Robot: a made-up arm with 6 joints.
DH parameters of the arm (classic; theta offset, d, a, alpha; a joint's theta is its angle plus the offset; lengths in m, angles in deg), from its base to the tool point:
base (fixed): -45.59 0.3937 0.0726 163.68
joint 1: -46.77 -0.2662 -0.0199 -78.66
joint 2: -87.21 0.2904 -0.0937 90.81
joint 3: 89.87 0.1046 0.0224 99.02
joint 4: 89.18 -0.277 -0.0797 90
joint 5: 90 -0.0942 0.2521 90
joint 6: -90 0.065 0.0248 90
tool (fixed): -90 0.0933 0 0
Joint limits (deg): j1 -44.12..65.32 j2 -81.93..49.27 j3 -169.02..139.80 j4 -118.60..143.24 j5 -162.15..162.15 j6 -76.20..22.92
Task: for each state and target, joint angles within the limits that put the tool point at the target. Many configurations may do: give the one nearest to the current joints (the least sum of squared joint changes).
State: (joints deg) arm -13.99 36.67 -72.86 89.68 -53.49 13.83
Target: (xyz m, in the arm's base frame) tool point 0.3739 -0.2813 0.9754
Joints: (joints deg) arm -38.47 0.98 -29.73 79.11 -62.93 22.92
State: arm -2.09 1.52 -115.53 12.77 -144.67 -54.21
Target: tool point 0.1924 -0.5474 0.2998
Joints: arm -22.86 17.12 -141.66 16.26 -153.88 -64.90
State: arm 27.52 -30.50 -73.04 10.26 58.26 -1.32
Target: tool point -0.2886 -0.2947 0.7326
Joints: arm 65.32 -26.77 -84.75 28.14 69.19 -12.49
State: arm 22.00 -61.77 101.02 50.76 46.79 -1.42
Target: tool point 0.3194 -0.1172 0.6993
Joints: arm 2.79 -57.61 92.57 66.50 64.24 -2.90
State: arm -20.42 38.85 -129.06 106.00 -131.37 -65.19
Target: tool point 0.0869 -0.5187 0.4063
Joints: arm -1.68 33.47 -149.30 111.16 -103.29 -55.17
